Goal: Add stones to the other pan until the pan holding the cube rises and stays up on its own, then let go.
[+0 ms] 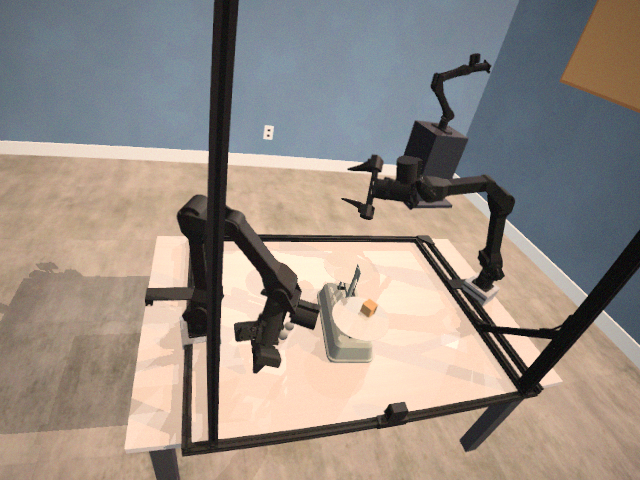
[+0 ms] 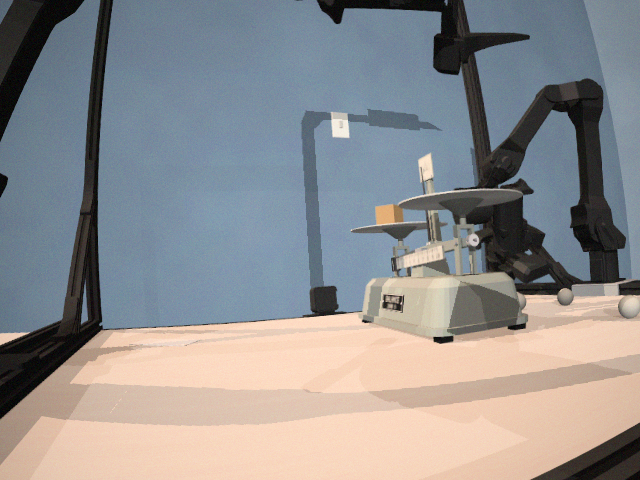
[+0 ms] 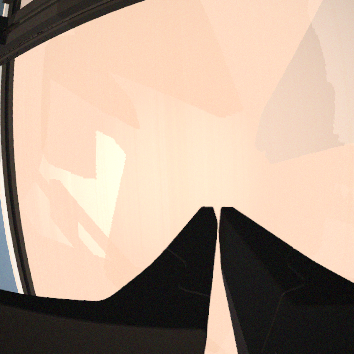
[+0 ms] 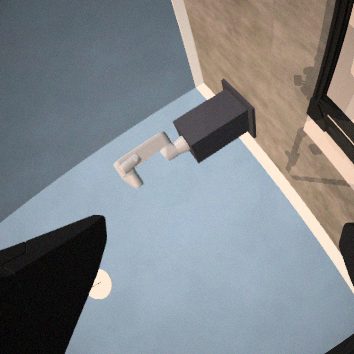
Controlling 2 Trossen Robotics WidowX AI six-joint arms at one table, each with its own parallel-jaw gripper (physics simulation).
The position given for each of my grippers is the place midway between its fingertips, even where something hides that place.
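Scene:
My left gripper is there in image 1 point(254, 372), and a balance scale is there too, in image 1 point(348, 334). For the scale again, look in image 2 point(432, 302), and for the gripper, in image 2 point(506, 290). The gripper is still visible in image 3 point(215, 218), but the scale is out of frame in image 3. As for image 4, the gripper is out of frame in image 4, and the scale is out of frame in image 4 as well.

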